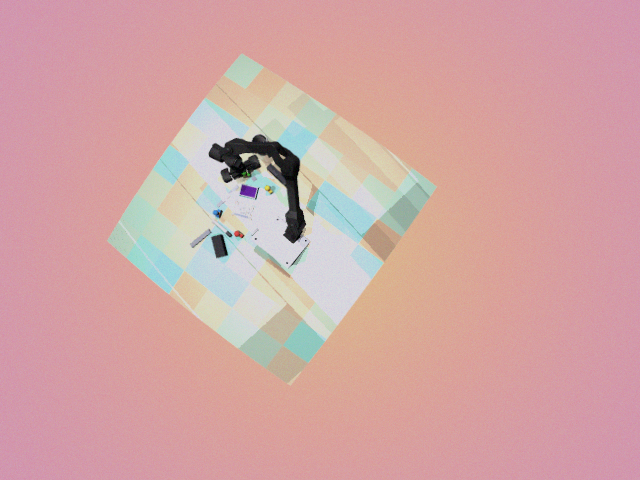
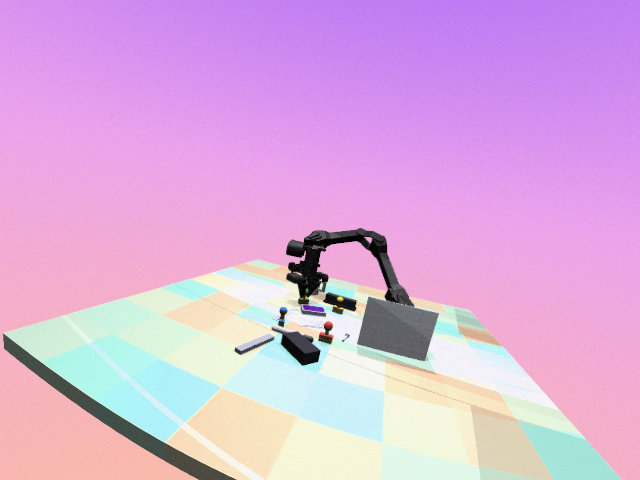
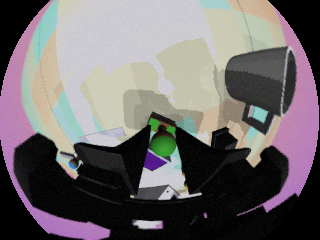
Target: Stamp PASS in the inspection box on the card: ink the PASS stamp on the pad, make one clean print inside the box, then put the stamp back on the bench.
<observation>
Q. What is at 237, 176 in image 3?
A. My gripper.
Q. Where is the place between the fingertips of my gripper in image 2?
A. At 304, 297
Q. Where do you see a black box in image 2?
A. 302, 350
</observation>
